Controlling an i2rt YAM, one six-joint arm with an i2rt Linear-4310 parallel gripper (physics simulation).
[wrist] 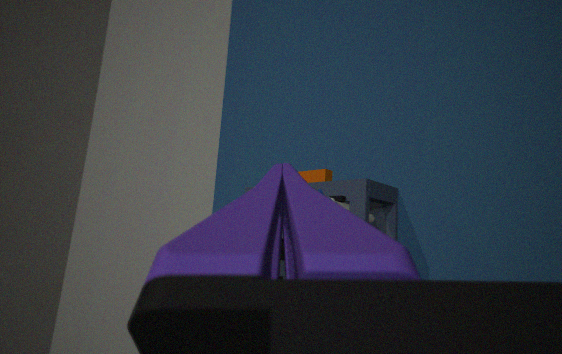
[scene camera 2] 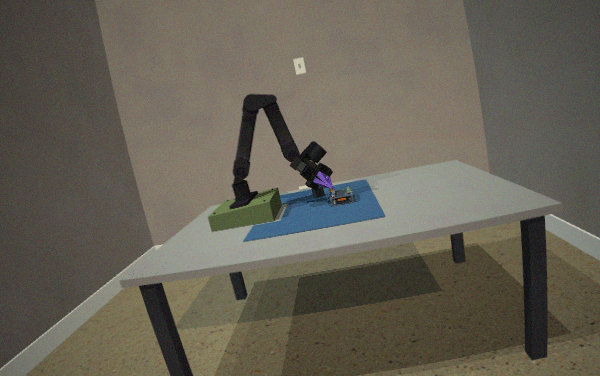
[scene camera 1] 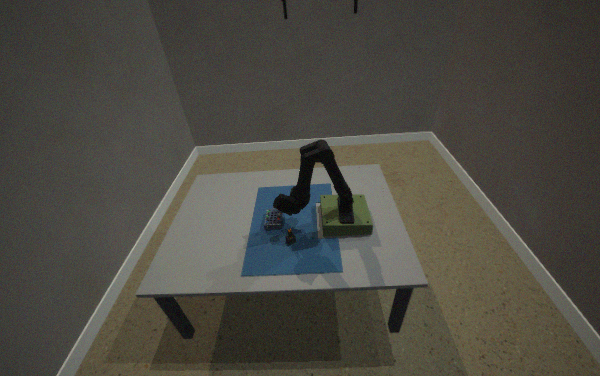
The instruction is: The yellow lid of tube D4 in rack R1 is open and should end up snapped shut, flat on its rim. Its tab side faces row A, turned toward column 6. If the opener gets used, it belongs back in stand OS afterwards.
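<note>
Rack R1 stands on the blue mat with several small coloured lids. My gripper is shut and empty, its purple fingertips together, low at the arm-side edge of the rack in the scene camera 2 view. In the wrist view the fingers hide much of the rack. An orange block shows just right of the fingertips. The yellow lid of D4 cannot be made out, nor can I tell whether the tips touch it. The dark opener stand OS holds the orange-topped opener.
The blue mat lies on the pale table. The arm rises from a green base box. A pale strip lies along the base's mat side. The stand is near the rack, on the arm's side.
</note>
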